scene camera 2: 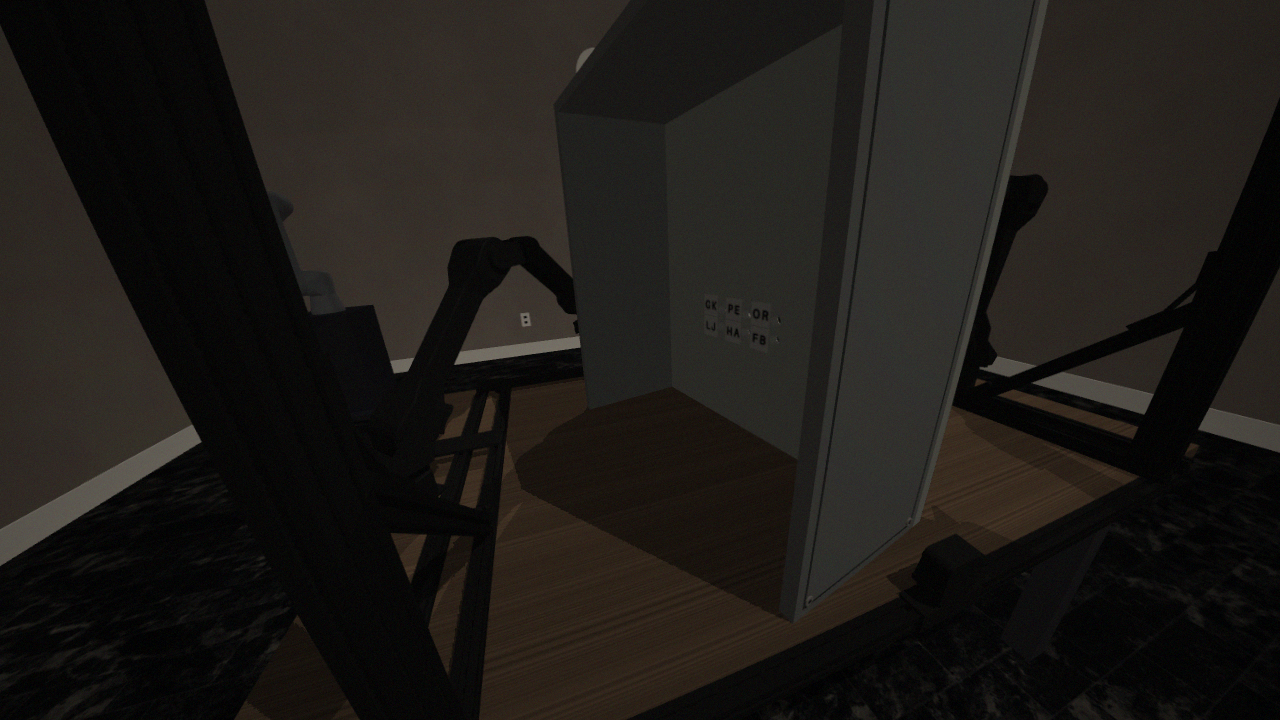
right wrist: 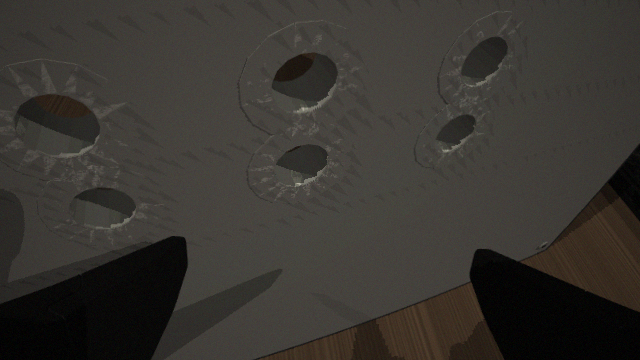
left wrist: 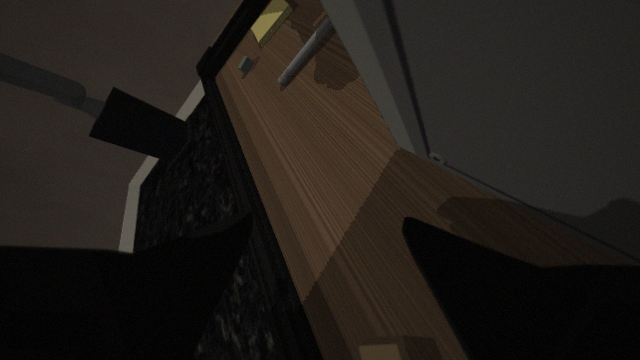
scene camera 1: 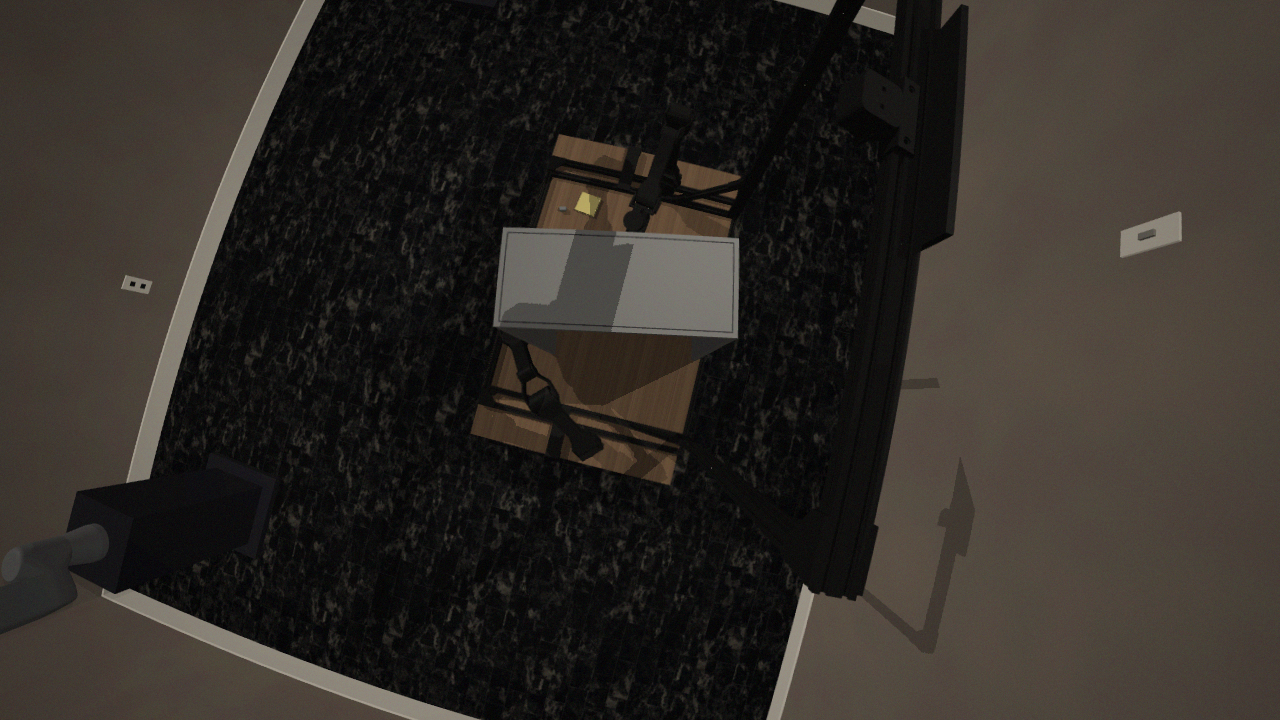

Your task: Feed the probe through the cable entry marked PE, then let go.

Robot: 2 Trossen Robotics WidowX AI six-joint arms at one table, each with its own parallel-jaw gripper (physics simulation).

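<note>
The probe, a thin grey rod, lies on the wooden table in the left wrist view, partly hidden by the cabinet's edge. The grey cabinet has a panel with six labelled cable entries; the PE label is in the upper row's middle. My left gripper is open and empty beside the cabinet, away from the probe. My right gripper is open and empty, facing the panel's back, where a large upper hole and a smaller lower hole show in the middle. Labels do not show there.
A yellow block and a small grey block lie on the table beyond the cabinet. Dark frame beams run along the table. The cabinet's side wall stands near the left arm.
</note>
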